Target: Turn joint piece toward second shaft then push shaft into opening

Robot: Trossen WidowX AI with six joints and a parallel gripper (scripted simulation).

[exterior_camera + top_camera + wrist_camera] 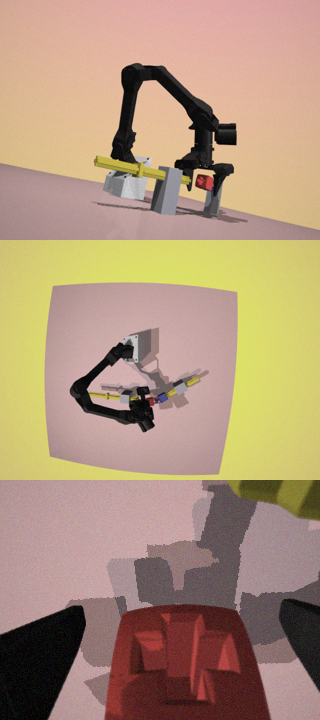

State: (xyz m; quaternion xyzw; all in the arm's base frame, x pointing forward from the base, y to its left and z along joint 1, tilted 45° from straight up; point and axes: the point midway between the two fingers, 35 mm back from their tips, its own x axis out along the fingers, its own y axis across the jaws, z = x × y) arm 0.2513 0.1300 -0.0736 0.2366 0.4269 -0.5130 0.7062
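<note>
Now: gripper tip 1 cm to the right of the red joint piece and 4 cm below it.
</note>
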